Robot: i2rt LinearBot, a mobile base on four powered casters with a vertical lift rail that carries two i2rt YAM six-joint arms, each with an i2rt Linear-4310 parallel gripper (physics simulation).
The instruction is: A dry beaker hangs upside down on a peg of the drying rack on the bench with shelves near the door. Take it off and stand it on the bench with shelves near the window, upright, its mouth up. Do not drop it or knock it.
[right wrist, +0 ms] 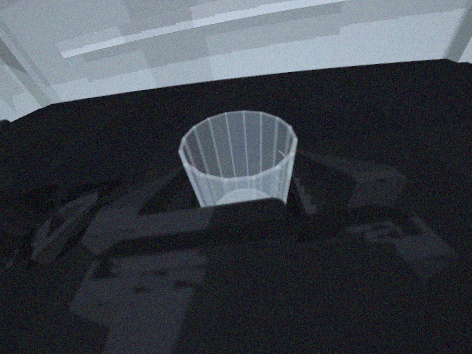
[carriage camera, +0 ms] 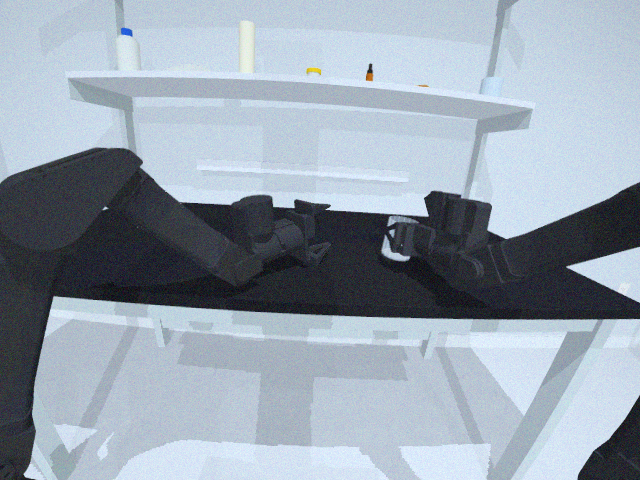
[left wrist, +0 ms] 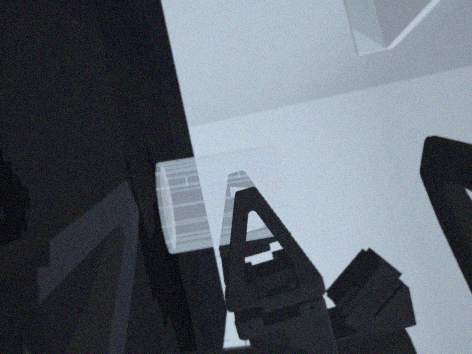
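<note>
The clear beaker (carriage camera: pixel 398 256) (left wrist: pixel 185 205) (right wrist: pixel 245 142) is upright, mouth up, over the black top of a bench with shelves (carriage camera: pixel 351 289). Its open rim and inner bottom show in the right wrist view. Whether its base touches the bench top is hard to tell. My right gripper (carriage camera: pixel 391 236) (left wrist: pixel 239 179) (right wrist: pixel 238 160) is shut on the beaker's sides. My left gripper (carriage camera: pixel 328 225) (left wrist: pixel 272 175) is open and empty, over the bench, left of the beaker and apart from it, its fingers toward it. The drying rack does not show in these views.
A white shelf (carriage camera: pixel 299 87) above the bench holds a white bottle with a blue cap (carriage camera: pixel 128 51), a tall cream cylinder (carriage camera: pixel 247 46), a yellow-lidded jar (carriage camera: pixel 313 71), a small orange bottle (carriage camera: pixel 369 75) and a pale blue container (carriage camera: pixel 491 86). Posts stand at both sides.
</note>
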